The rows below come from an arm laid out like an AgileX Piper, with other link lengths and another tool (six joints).
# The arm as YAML. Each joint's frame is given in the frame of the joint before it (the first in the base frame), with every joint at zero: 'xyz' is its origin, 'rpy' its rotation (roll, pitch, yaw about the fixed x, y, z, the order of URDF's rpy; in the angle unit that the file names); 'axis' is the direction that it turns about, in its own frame. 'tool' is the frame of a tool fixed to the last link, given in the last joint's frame.
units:
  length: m
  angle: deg
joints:
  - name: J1
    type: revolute
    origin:
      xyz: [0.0, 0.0, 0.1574]
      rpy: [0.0, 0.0, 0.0]
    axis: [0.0, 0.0, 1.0]
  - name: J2
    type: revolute
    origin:
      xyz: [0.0, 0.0, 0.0]
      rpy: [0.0, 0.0, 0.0]
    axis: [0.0, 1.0, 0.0]
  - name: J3
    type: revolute
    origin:
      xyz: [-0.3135, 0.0, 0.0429]
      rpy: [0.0, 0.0, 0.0]
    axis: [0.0, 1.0, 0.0]
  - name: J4
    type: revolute
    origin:
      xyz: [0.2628, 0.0, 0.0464]
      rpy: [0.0, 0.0, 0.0]
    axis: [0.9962, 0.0, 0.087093]
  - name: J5
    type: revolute
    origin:
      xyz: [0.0, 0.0, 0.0]
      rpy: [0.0, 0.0, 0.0]
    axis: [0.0, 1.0, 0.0]
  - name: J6
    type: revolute
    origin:
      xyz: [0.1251, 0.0, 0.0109]
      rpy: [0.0, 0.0, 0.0]
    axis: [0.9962, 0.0, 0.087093]
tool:
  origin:
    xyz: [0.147, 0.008, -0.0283]
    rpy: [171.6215, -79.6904, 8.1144]
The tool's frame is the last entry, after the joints.
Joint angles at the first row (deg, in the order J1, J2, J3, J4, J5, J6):
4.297 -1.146 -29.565 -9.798 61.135 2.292
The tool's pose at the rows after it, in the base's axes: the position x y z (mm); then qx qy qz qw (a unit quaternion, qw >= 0):
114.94, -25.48, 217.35, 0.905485, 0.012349, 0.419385, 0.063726
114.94, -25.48, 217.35, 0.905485, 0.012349, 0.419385, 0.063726
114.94, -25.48, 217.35, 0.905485, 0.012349, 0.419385, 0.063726
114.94, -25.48, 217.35, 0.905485, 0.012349, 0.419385, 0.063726
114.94, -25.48, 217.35, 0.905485, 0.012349, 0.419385, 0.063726
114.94, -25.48, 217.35, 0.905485, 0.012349, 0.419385, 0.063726
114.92, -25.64, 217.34, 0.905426, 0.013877, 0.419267, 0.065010
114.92, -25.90, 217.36, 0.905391, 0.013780, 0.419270, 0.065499
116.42, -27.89, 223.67, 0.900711, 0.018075, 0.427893, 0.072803
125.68, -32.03, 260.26, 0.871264, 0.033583, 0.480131, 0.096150
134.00, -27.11, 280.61, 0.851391, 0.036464, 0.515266, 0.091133
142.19, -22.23, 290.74, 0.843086, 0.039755, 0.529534, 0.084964
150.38, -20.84, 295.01, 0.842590, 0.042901, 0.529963, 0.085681
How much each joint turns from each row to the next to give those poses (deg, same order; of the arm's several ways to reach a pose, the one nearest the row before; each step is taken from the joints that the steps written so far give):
0.001 0.001 0.000 0.000 -0.001 0.001
0.000 0.000 0.000 0.000 0.000 0.000
0.000 0.000 0.000 0.000 0.000 0.000
0.000 0.000 0.000 0.000 0.000 0.000
0.000 0.000 0.000 0.000 0.000 0.000
0.000 0.000 0.000 0.000 0.000 0.000
-0.003 0.000 0.000 0.002 0.000 -0.232
0.003 -0.001 0.002 -0.060 0.000 0.003
-0.002 0.000 -0.460 -0.399 -0.687 -0.747
-0.001 -0.001 -2.120 -1.087 -4.870 -2.580
0.003 0.001 -0.171 0.570 -4.469 0.003
-0.003 1.203 0.113 0.691 -3.208 0.054
0.004 2.063 0.002 -0.063 -2.121 0.005

